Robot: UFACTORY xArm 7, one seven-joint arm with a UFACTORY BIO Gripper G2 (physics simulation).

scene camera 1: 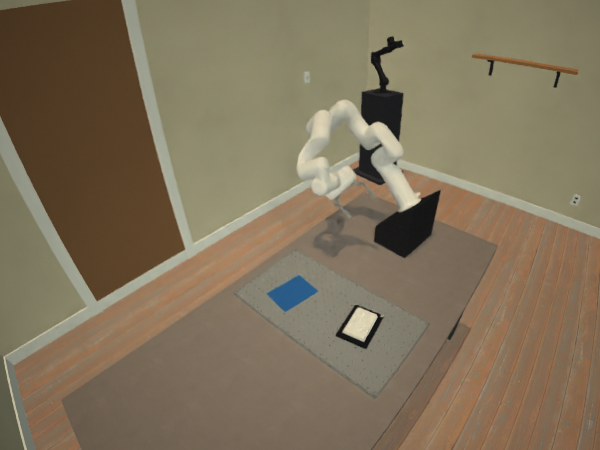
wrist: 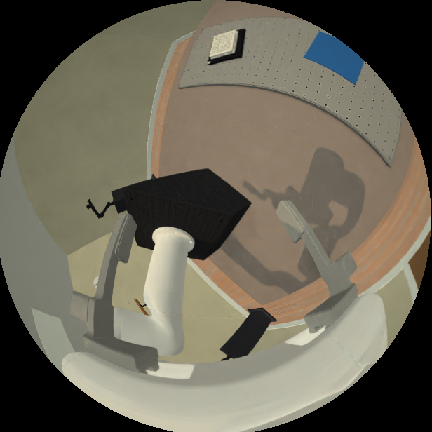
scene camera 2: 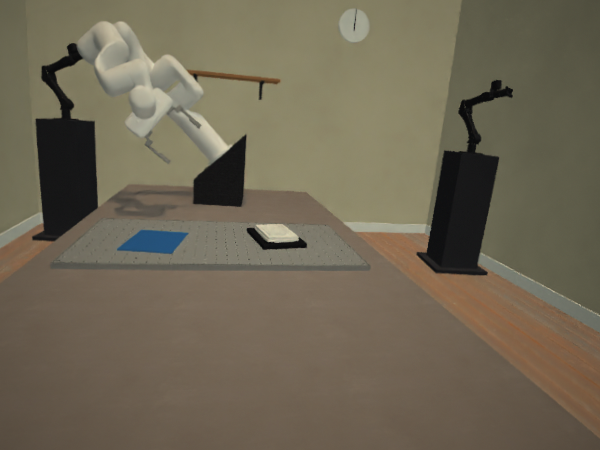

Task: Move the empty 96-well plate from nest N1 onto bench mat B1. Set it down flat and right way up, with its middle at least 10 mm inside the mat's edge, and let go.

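Where they show: end effector, tool point: [scene camera 1: 359, 204] [scene camera 2: 180, 140]; arm's base, origin of the base link: [scene camera 1: 409, 206] [scene camera 2: 220, 155].
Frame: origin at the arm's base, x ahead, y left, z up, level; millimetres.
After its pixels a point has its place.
Note:
The off-white well plate [scene camera 1: 361, 324] {x 595, y 237, z -142 mm} [scene camera 2: 276, 233] {x 626, y 232, z -136 mm} [wrist: 224, 43] sits flat in the black nest [scene camera 1: 368, 345] [scene camera 2: 285, 245] [wrist: 241, 45] on the perforated grey board. The blue bench mat [scene camera 1: 292, 293] {x 675, y -69, z -161 mm} [scene camera 2: 153, 241] {x 681, y -75, z -161 mm} [wrist: 335, 56] lies flat on the same board, apart from the nest, with no object on it. My gripper [scene camera 1: 361, 200] {x 250, y -110, z 66 mm} [scene camera 2: 184, 144] {x 250, y -110, z 66 mm} [wrist: 206, 222] is wide open and empty. It hangs high above the table behind the board, on the side of the arm's base, away from both plate and mat. The plate's well details are too small to tell in the scene views.
The grey perforated board [scene camera 1: 320, 320] {x 682, y 109, z -162 mm} [scene camera 2: 210, 255] {x 753, y 77, z -162 mm} [wrist: 280, 50] lies on the brown table [scene camera 1: 200, 375] {x 1150, y 19, z -175 mm} [scene camera 2: 280, 340] {x 1085, y 236, z -175 mm} [wrist: 225, 130]. The arm's black wedge base [scene camera 1: 407, 230] {x 148, y 93, z -19 mm} [scene camera 2: 220, 182] {x 150, y 21, z -86 mm} [wrist: 200, 200] stands at the table's far end. Black pedestals [scene camera 1: 381, 112] [scene camera 2: 462, 210] with small black arms stand beyond the table.

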